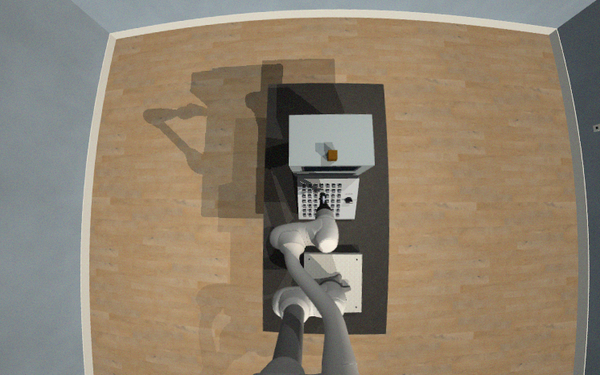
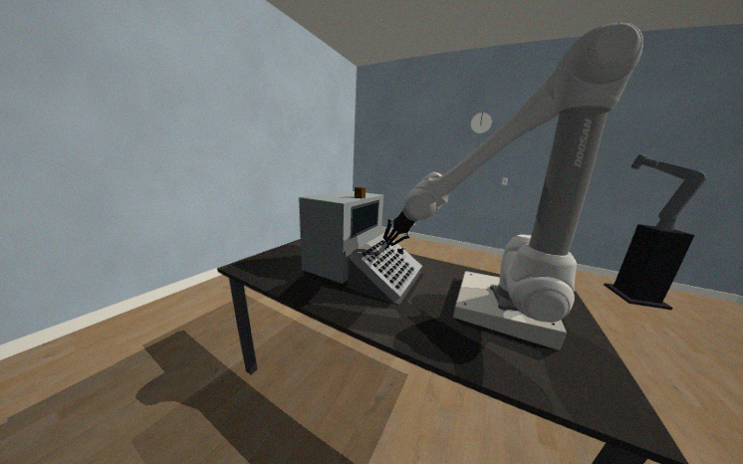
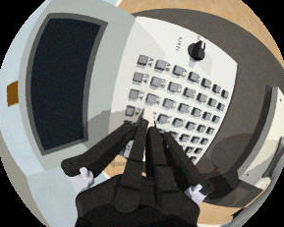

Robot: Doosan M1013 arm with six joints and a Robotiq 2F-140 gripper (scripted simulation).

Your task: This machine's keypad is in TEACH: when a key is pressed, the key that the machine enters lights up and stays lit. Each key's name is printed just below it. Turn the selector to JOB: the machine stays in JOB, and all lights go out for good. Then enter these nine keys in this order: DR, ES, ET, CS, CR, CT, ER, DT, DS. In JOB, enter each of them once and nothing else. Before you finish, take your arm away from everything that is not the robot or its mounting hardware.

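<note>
The key is 80 mm below my hand, 60 mm behind it and 50 mm to the left of it. The rest, counted from my hand: sloped keypad (100 mm below, 40 mm to the right, 20 mm behind); then black selector knob (150 mm to the right, 70 mm behind, 60 mm below).
</note>
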